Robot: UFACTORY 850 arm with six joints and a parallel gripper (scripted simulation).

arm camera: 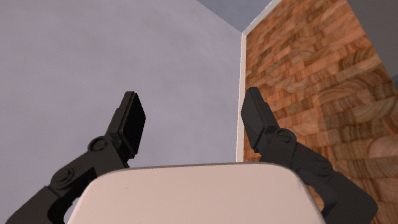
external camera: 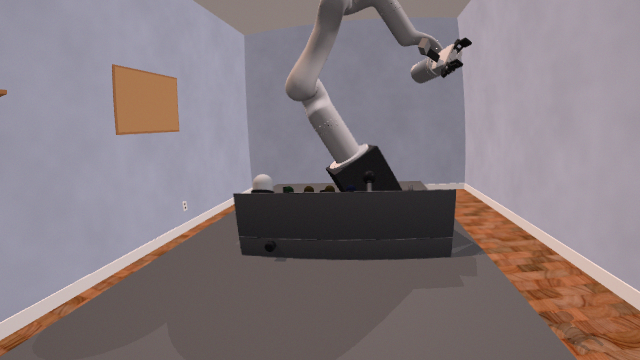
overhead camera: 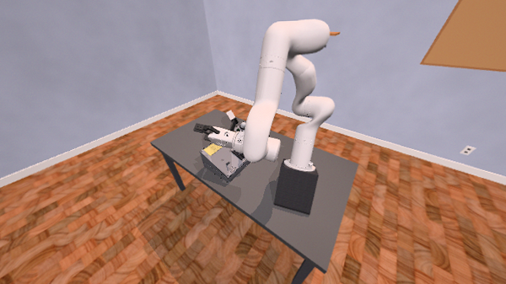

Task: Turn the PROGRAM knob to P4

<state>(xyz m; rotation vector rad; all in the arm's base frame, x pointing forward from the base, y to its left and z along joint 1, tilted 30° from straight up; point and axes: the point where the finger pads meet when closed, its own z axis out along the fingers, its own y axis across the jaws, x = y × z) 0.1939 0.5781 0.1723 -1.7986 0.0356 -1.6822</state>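
Now: the black ball-ended lever 12 cm ahead of my hand, 32 cm to the right of it and 42 cm below it. The rest, counted from my hand: mode knob: 16 cm ahead, 56 cm to the right, 43 cm below; grey console: 18 cm ahead, 38 cm to the right, 45 cm below; check toggle: 13 cm ahead, 20 cm to the right, 43 cm below.
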